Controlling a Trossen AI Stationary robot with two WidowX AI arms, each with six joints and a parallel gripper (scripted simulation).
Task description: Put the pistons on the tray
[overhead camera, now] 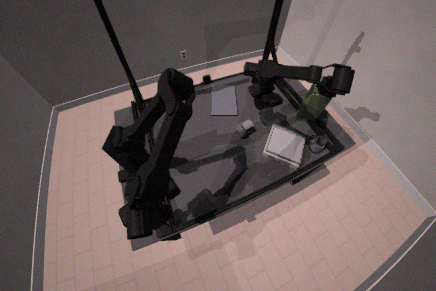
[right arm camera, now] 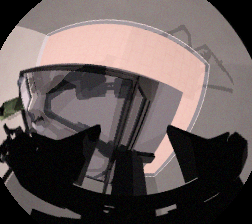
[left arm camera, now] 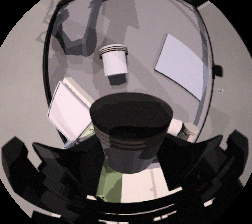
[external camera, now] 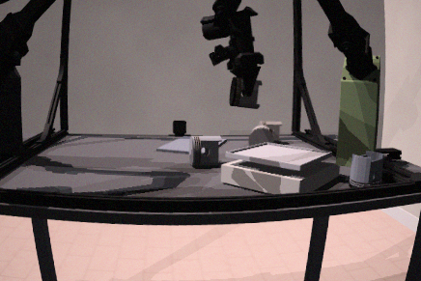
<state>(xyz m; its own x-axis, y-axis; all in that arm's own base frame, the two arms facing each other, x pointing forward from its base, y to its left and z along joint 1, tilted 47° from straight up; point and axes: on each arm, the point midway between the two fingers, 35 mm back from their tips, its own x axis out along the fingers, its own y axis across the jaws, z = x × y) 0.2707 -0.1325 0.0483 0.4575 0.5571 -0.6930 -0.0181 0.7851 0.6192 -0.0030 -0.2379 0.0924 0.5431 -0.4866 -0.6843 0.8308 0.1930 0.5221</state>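
My left gripper is now 200 mm short of the white scale pan, 50 mm to the right of it and 150 mm above it. The rest, counted from my left hand: flat grey steel tray: 210 mm behind, 120 mm to the right, 200 mm below; then piston: 260 mm behind, 120 mm to the left, 160 mm below.
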